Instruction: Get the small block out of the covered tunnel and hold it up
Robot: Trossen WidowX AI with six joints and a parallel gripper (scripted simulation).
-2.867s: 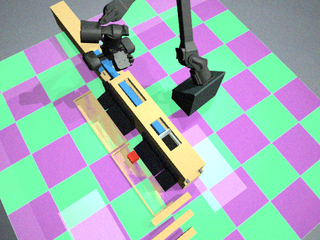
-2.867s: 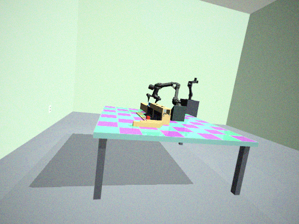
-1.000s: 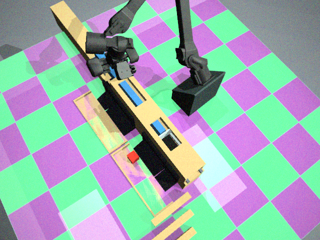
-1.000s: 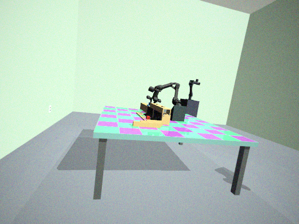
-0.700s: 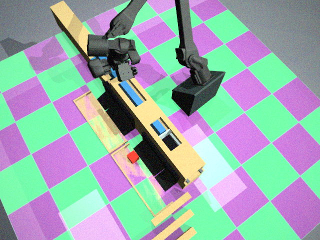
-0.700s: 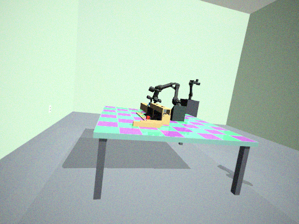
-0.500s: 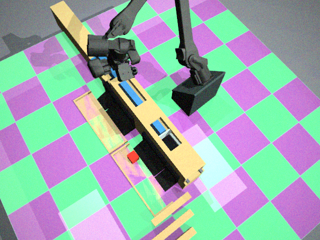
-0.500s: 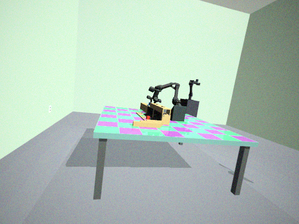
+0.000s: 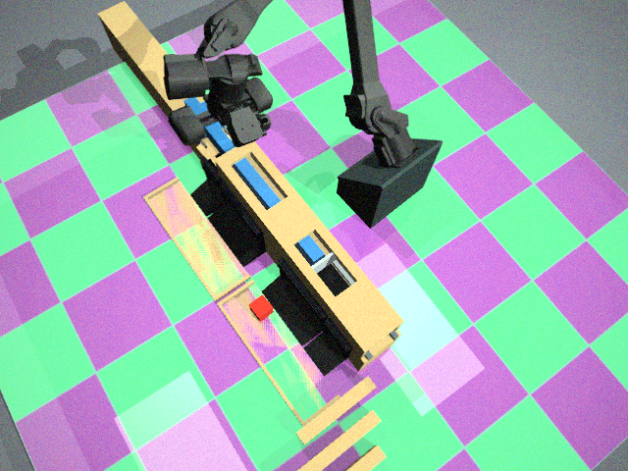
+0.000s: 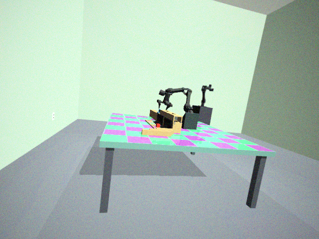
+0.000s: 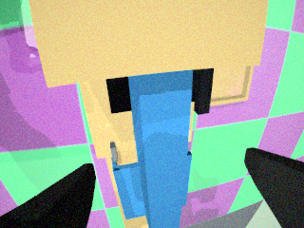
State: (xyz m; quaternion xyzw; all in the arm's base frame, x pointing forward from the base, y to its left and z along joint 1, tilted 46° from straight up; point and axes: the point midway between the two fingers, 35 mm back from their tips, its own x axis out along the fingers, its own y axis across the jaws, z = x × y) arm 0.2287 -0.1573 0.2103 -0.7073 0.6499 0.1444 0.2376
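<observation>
Now: gripper tip 8 cm above the tan covered tunnel, 3 cm to the right of it and 3 cm short of it. From my gripper tip the other things lie so: small red block (29 cm to the left, 14 cm ahead, 13 cm below).
</observation>
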